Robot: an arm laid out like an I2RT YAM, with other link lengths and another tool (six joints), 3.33 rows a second.
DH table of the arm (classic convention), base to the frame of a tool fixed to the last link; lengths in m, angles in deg. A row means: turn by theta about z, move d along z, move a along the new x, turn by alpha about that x. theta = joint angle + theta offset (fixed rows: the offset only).
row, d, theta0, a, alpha
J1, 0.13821, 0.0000, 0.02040, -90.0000
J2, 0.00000, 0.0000, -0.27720, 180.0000
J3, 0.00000, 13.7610, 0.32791, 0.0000
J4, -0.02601, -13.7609, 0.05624, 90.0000
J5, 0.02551, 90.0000, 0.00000, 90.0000
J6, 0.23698, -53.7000, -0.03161, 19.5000
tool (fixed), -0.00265, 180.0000, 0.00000, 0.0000
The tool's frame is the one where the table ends.
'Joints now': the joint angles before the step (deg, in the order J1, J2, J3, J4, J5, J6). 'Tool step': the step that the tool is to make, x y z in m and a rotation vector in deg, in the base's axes. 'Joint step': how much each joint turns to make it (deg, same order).
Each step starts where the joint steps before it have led.
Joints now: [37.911, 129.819, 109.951, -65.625, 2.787, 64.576]
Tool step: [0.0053, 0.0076, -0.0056, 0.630, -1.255, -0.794]
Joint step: [0.479, 0.616, -0.045, 1.973, 0.393, 1.244]
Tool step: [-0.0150, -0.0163, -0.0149, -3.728, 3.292, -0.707]
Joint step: [0.044, 1.231, -0.703, -3.006, 0.918, 0.699]
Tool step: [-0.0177, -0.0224, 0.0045, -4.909, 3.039, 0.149]
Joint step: [0.175, -0.082, 0.245, -5.771, 1.945, 0.089]
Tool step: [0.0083, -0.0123, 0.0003, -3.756, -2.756, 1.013]
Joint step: [0.532, 0.000, -0.024, -0.173, 4.678, -0.103]
